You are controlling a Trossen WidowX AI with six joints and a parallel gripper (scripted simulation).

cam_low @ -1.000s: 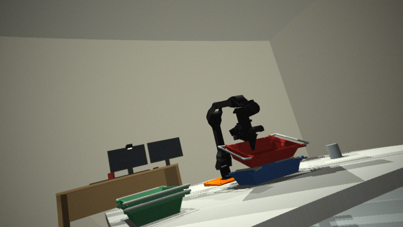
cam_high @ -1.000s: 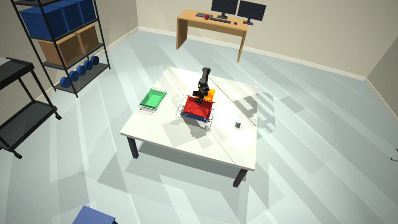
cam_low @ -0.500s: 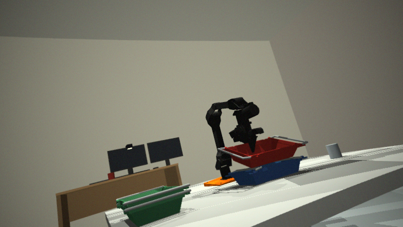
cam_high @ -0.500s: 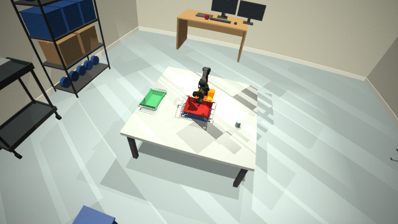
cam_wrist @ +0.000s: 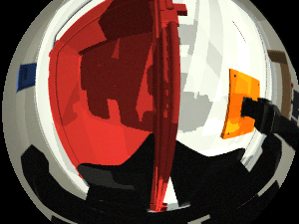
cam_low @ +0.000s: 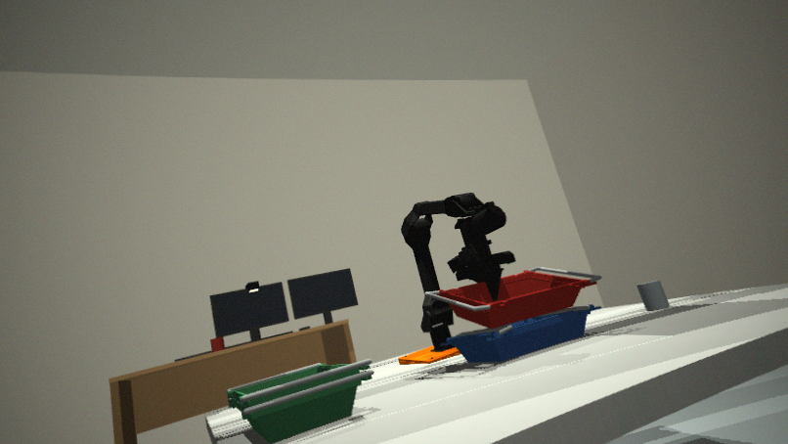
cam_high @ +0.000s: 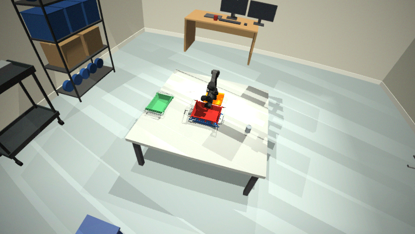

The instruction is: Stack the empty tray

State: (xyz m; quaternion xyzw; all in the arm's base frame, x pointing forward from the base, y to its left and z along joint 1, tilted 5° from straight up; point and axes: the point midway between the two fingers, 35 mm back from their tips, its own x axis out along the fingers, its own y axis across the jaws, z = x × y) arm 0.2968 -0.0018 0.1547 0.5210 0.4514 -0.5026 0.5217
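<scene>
Right now my gripper tip is 8 cm short of the red tray and 1 cm below it. Also, from my gripper tip: paper (41 cm behind, 32 cm to the right, 12 cm below); then grey cup (9 cm ahead, 44 cm to the left, 8 cm below).
</scene>
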